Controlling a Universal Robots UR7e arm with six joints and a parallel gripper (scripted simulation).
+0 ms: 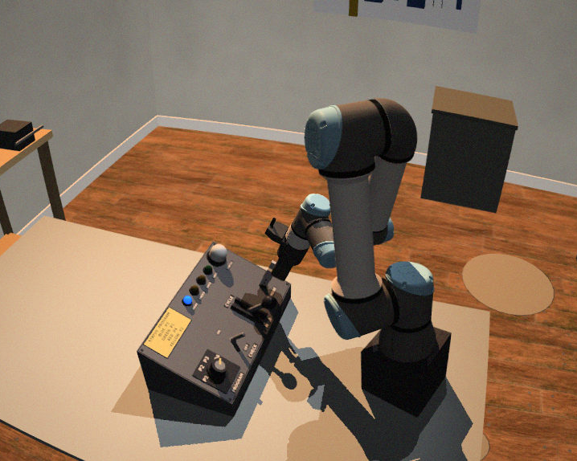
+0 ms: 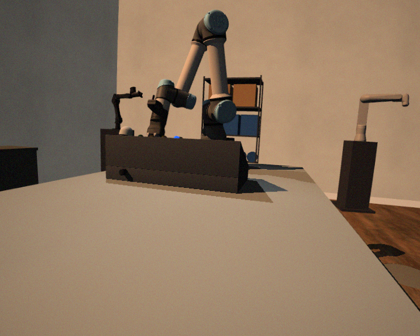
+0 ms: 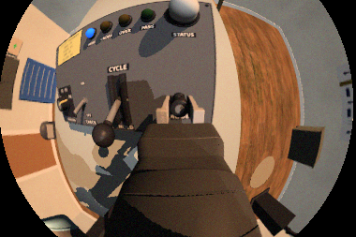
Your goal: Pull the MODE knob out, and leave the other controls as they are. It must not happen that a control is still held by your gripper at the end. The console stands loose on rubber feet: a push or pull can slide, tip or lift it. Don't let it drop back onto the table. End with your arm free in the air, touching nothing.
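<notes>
Now: the mode knob 10 mm below my hand. Round my hand: dark console 170 mm to the left, 60 mm ahead, 40 mm below; black-ball lever 120 mm to the left, 10 mm below; program selector 340 mm to the left, 60 mm ahead, 20 mm below.
</notes>
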